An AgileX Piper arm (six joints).
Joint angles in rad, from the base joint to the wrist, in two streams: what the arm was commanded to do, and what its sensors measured. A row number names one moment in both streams.
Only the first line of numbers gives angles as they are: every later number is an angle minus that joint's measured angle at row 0.
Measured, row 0: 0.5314 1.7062 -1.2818 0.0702 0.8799 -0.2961
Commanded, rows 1 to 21: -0.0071 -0.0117 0.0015 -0.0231 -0.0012 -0.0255; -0.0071 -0.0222 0.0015 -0.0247 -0.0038 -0.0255; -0.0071 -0.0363 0.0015 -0.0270 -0.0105 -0.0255; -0.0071 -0.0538 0.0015 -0.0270 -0.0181 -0.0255; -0.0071 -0.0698 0.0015 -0.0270 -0.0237 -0.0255; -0.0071 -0.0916 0.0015 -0.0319 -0.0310 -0.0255; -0.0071 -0.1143 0.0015 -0.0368 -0.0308 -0.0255; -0.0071 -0.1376 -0.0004 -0.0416 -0.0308 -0.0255; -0.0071 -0.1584 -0.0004 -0.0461 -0.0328 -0.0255; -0.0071 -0.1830 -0.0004 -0.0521 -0.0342 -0.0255; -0.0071 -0.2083 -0.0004 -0.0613 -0.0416 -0.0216; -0.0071 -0.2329 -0.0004 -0.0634 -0.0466 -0.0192; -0.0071 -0.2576 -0.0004 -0.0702 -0.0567 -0.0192; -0.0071 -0.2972 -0.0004 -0.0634 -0.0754 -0.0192; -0.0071 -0.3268 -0.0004 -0.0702 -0.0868 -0.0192; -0.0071 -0.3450 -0.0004 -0.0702 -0.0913 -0.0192; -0.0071 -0.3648 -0.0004 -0.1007 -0.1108 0.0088; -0.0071 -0.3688 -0.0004 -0.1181 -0.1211 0.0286; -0.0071 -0.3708 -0.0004 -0.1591 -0.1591 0.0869; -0.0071 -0.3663 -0.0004 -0.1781 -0.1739 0.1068; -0.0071 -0.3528 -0.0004 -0.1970 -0.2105 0.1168
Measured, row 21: -0.0015 -0.3617 0.0000 -0.1193 -0.1169 0.0441
